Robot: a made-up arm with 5 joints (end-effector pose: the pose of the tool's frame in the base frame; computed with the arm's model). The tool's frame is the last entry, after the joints. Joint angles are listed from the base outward.
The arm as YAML. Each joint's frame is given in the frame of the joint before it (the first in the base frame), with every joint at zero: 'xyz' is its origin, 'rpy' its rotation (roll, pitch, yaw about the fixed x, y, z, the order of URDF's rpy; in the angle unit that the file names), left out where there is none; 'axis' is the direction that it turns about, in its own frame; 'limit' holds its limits. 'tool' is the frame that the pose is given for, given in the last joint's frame.
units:
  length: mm
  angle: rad
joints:
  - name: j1
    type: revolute
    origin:
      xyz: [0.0, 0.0, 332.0]
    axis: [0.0, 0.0, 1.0]
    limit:
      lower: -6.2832
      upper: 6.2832
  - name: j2
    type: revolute
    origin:
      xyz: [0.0, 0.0, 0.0]
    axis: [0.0, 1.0, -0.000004]
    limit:
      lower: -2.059
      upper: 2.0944
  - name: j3
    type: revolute
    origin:
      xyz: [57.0, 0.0, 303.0]
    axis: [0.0, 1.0, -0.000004]
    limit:
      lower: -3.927
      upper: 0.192
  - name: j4
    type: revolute
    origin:
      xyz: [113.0, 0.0, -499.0]
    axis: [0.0, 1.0, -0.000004]
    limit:
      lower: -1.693
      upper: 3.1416
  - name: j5
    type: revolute
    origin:
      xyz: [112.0, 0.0, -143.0]
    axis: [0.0, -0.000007, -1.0]
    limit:
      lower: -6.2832
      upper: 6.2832
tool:
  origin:
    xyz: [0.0, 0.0, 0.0]
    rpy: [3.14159, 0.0, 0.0]
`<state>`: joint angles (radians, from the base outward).
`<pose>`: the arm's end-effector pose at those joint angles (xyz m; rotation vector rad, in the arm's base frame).
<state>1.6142 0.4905 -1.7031 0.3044 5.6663</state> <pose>-0.0383 0.8808 0.5036 -1.0988 -2.2444 -1.0713</pose>
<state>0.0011 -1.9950 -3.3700 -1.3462 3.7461</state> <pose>-0.4662 -0.0005 -0.2172 0.8105 2.6044 0.1768</pose>
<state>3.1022 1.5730 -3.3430 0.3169 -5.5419</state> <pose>-0.9241 0.0364 0.5783 -0.6530 -1.5870 0.5243</pose>
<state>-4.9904 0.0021 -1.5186 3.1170 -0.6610</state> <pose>0.1141 0.3998 0.6129 1.0764 1.5941 -1.8834</pose>
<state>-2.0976 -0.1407 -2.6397 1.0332 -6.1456</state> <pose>-0.1034 -0.1778 1.2821 0.6421 -1.3184 0.9753</pose>
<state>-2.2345 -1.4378 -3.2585 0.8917 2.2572</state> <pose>0.5974 0.7639 0.3675 -0.6347 -0.7928 -2.9502</pose>
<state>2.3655 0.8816 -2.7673 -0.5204 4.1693</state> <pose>-0.5156 0.5061 0.9239 0.6526 -0.8255 -2.7097</pose>
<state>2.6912 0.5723 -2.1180 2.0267 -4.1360</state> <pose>-0.6723 0.3251 0.4777 2.6765 0.7465 0.5112</pose>
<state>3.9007 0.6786 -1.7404 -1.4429 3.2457</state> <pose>-0.5226 -0.4958 0.5692 0.7509 0.2551 -2.1850</pose>
